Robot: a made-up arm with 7 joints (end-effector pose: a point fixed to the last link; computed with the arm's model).
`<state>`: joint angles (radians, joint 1 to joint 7).
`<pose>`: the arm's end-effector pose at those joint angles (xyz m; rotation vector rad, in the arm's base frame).
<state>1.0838 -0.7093 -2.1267 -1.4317 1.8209 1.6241 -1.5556</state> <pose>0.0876 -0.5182 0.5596 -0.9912 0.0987 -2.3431</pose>
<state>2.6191 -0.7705 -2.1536 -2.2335 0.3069 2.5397 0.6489</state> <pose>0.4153 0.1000 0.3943 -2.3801 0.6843 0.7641</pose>
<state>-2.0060 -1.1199 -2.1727 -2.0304 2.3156 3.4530 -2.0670</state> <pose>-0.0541 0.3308 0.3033 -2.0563 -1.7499 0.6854</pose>
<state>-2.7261 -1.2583 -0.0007 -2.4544 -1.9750 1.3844 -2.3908</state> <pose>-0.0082 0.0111 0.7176 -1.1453 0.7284 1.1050</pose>
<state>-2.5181 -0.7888 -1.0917 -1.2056 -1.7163 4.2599 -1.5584</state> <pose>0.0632 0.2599 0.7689 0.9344 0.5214 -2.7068</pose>
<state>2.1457 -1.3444 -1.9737 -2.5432 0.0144 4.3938 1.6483</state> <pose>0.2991 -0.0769 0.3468 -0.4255 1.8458 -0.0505</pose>
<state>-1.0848 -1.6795 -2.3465 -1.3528 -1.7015 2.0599 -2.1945</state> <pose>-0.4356 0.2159 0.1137 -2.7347 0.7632 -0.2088</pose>
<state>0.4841 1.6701 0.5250 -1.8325 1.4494 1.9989 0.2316</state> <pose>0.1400 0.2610 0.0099 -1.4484 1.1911 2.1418</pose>
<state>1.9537 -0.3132 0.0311 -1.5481 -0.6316 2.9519 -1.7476</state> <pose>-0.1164 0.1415 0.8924 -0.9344 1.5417 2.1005</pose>
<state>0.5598 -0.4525 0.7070 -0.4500 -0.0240 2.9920 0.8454</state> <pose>-0.2061 -0.0783 0.9400 -0.1940 -0.3432 -1.1273</pose>
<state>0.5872 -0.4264 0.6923 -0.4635 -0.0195 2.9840 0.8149</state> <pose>-0.1899 -0.0725 0.9477 -0.2315 -0.3356 -1.1361</pose>
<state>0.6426 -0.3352 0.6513 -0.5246 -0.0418 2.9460 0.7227</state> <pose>-0.1388 -0.0343 0.9704 -0.3991 -0.3310 -1.2154</pose>
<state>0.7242 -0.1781 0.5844 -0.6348 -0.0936 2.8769 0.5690</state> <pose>-0.0548 0.0502 0.9890 -0.7130 -0.3938 -1.3382</pose>
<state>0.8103 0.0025 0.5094 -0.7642 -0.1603 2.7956 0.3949</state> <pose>0.0309 0.1646 0.9738 -1.0801 -0.5805 -1.4276</pose>
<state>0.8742 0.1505 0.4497 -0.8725 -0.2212 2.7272 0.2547</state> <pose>0.0882 0.2636 0.9305 -1.3643 -0.8257 -1.4472</pose>
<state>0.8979 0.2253 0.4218 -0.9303 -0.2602 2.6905 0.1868</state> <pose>0.1133 0.3127 0.8978 -1.5025 -0.9805 -1.4399</pose>
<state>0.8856 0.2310 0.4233 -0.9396 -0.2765 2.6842 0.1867</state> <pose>0.1182 0.3165 0.8939 -1.5283 -0.9930 -1.4504</pose>
